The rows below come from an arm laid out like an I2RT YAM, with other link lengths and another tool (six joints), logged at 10 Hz.
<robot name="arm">
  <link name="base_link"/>
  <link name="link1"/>
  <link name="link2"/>
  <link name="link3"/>
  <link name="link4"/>
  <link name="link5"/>
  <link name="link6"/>
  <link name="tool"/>
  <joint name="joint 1" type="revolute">
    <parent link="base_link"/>
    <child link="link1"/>
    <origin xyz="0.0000 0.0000 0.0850" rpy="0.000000 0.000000 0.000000"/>
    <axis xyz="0 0 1"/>
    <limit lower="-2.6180" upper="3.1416"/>
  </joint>
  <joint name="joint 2" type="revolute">
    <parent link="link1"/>
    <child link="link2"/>
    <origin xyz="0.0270 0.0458 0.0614" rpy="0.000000 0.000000 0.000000"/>
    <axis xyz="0 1 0"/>
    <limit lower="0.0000" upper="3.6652"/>
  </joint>
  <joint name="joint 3" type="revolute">
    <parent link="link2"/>
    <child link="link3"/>
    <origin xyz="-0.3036 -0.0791 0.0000" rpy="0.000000 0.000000 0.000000"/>
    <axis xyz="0 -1 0"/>
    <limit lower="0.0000" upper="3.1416"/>
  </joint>
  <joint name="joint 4" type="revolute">
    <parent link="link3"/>
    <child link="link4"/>
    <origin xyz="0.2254 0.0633 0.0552" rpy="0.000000 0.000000 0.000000"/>
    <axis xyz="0 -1 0"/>
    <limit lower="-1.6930" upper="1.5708"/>
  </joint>
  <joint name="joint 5" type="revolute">
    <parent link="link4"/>
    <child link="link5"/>
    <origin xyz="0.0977 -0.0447 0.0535" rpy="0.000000 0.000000 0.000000"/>
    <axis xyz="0 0 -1"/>
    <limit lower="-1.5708" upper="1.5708"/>
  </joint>
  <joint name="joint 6" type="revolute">
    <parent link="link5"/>
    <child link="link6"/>
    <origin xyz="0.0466 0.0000 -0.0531" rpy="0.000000 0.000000 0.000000"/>
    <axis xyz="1 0 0"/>
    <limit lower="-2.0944" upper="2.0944"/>
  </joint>
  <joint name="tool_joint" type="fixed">
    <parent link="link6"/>
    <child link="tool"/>
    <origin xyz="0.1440 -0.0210 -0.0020" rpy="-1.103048 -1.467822 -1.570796"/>
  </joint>
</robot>
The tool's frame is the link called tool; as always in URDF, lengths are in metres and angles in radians.
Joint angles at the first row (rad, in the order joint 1, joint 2, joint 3, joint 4, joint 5, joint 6):
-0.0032, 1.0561, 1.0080, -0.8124, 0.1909, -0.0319
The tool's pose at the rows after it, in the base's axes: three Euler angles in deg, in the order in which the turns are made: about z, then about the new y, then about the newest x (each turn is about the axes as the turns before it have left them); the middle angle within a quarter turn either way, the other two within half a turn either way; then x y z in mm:
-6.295 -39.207 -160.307 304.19 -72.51 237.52
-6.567 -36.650 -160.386 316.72 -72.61 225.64
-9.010 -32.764 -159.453 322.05 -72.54 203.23
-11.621 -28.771 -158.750 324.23 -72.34 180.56
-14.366 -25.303 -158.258 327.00 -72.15 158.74
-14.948 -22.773 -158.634 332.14 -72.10 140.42
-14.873 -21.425 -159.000 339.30 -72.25 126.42
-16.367 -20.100 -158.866 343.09 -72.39 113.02
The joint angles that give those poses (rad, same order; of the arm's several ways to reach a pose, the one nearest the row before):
-0.0032, 1.1442, 1.0573, -0.8128, 0.1909, -0.0189
-0.0033, 1.2201, 1.0775, -0.8028, 0.1913, -0.0120
-0.0032, 1.2968, 1.0775, -0.7994, 0.1913, 0.0288
-0.0033, 1.3708, 1.0775, -0.8009, 0.1909, 0.0749
-0.0033, 1.4452, 1.0775, -0.7932, 0.1909, 0.1245
-0.0033, 1.5120, 1.0775, -0.7734, 0.1909, 0.1386
-0.0036, 1.5662, 1.0775, -0.7437, 0.1909, 0.1394
-0.0044, 1.6138, 1.0775, -0.7227, 0.1909, 0.1657

